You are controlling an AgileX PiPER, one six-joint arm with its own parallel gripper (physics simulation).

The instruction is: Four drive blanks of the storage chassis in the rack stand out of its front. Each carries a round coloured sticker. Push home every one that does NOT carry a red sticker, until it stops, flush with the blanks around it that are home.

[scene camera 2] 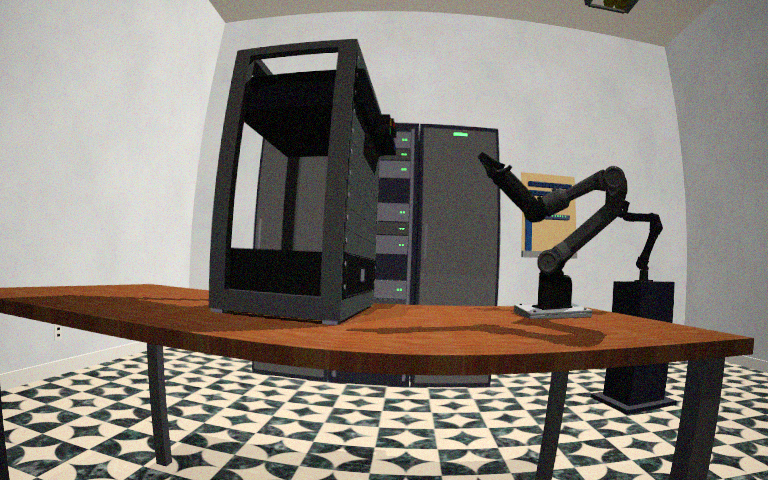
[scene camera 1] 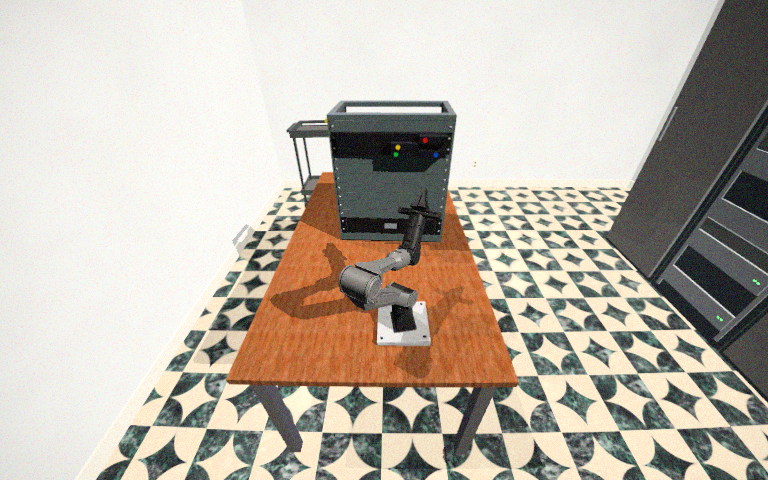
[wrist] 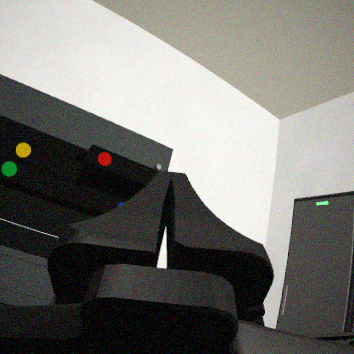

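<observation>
The storage chassis (scene camera 1: 352, 146) is a black band high in the grey rack (scene camera 1: 390, 123) (scene camera 2: 339, 169). Four stickers show on its blanks: yellow sticker (scene camera 1: 397, 147) (wrist: 23, 150), green sticker (scene camera 1: 395, 154) (wrist: 9, 169) just below it, red sticker (scene camera 1: 425, 139) (wrist: 104, 159) at upper right, and blue sticker (scene camera 1: 435, 154) (wrist: 122, 205) at lower right. The blue one is partly hidden by a finger in the wrist view. The red-stickered blank visibly stands out. My gripper (scene camera 1: 424, 192) (scene camera 2: 481, 154) (wrist: 169, 189) is shut and empty, in front of the rack, apart from it and lower than the stickers.
The rack stands on the wooden table (scene camera 1: 317, 350) (scene camera 2: 453, 345). A dark cart (scene camera 1: 308, 131) stands behind it at left. Tall cabinets (scene camera 1: 668, 113) (scene camera 2: 458, 226) stand to one side. A second small arm stands on a black pedestal (scene camera 2: 640, 339) beyond the table.
</observation>
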